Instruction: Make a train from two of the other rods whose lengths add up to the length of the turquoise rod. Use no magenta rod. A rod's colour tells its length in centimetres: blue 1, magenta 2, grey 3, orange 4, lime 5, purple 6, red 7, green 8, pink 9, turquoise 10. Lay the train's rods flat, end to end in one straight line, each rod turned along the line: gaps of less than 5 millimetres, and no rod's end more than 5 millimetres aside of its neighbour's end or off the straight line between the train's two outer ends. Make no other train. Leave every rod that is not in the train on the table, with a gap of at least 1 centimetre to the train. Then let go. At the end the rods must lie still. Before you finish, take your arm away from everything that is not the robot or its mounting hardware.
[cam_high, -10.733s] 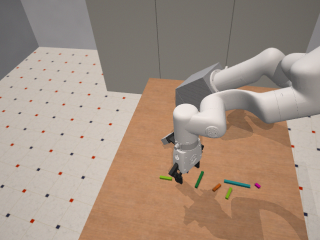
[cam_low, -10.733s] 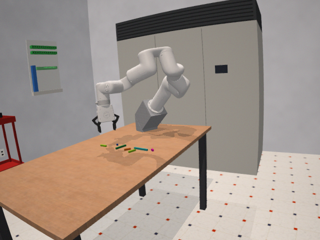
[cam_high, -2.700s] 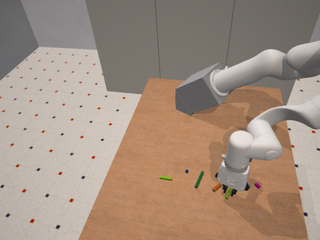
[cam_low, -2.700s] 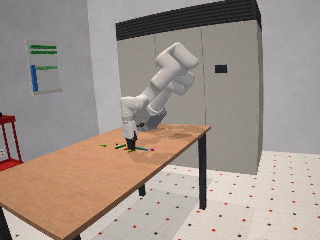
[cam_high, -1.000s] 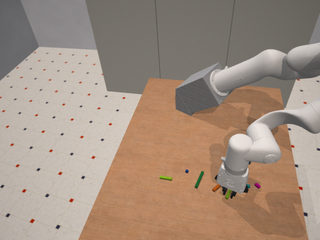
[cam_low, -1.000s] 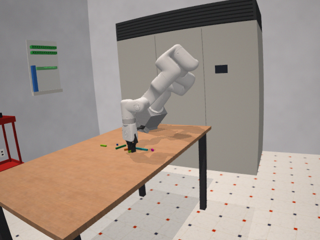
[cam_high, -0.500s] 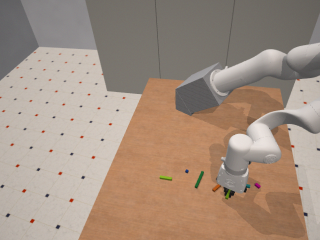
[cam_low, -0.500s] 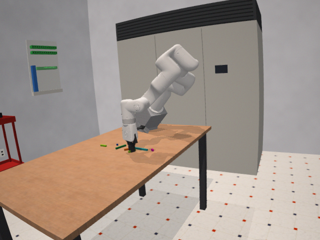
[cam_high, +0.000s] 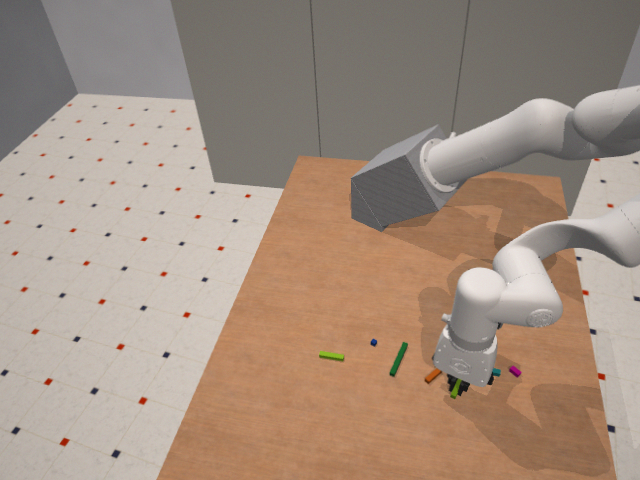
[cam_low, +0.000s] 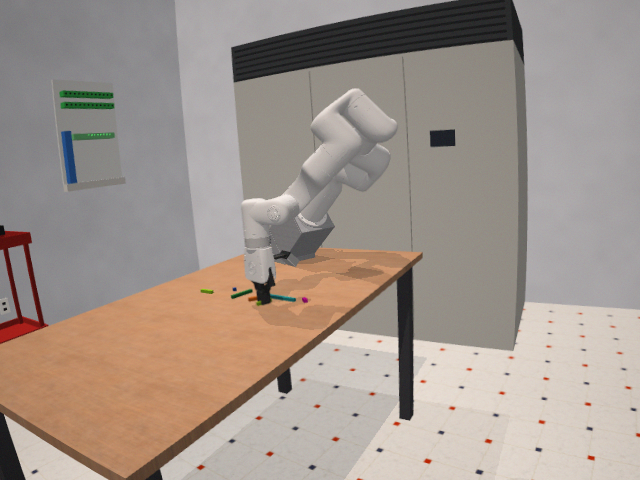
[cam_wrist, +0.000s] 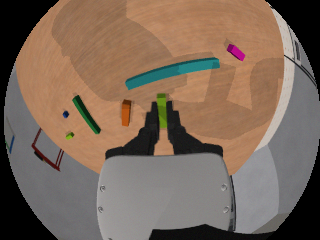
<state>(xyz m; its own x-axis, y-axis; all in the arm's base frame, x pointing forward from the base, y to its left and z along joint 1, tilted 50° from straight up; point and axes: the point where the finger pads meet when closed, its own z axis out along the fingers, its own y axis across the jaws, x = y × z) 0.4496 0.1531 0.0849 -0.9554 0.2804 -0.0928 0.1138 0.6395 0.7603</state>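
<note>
Right now my hand is 5 cm to the left of the orange rod, 2 cm above it and 1 cm past it. Also, from my hand: turquoise rod 5 cm behind, 2 cm to the left, 2 cm below; then green rod 12 cm to the right, 2 cm below, 2 cm behind; then magenta rod 10 cm to the left, 7 cm behind, 2 cm below.
</note>
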